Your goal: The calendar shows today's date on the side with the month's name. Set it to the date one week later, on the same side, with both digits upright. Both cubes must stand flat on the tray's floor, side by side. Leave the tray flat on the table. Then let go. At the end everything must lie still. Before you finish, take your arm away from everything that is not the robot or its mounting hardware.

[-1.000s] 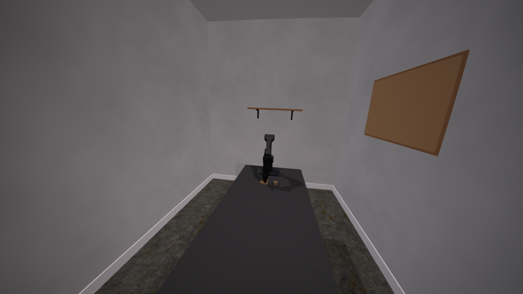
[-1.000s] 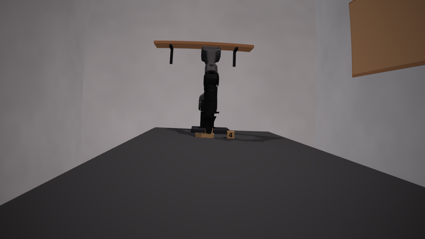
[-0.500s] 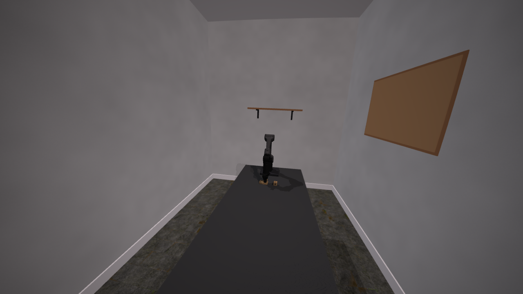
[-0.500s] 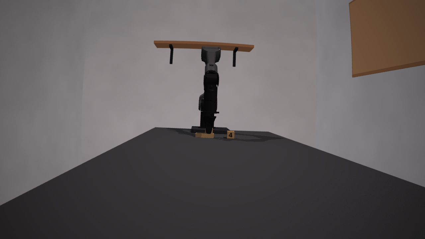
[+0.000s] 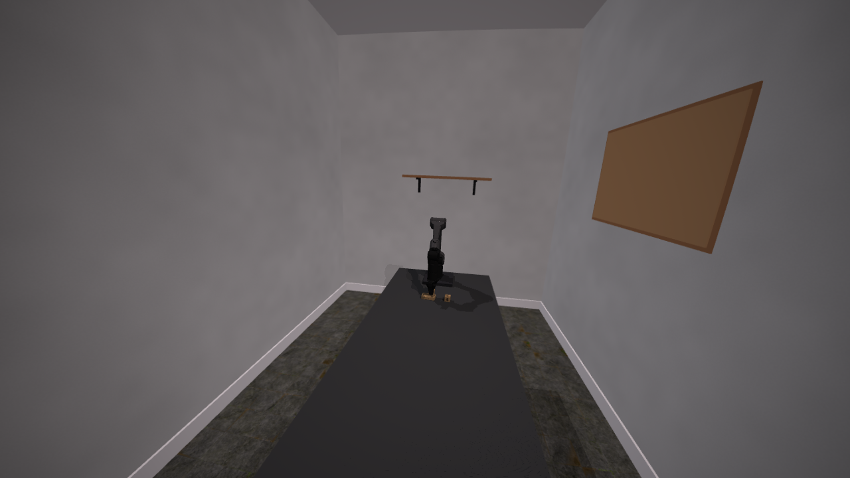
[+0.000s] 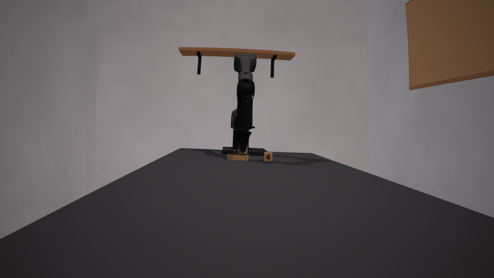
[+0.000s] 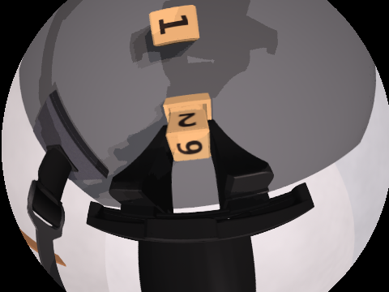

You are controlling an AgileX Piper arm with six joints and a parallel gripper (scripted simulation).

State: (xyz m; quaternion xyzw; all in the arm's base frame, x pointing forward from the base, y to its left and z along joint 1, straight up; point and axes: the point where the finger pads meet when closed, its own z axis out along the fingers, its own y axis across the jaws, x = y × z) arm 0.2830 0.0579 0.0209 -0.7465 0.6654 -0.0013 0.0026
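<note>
The wooden tray is 3 cm below my hand and 2 cm to the right of it. Round my hand: wooden cube 9 cm to the left, 2 cm below, 1 cm behind.
</note>
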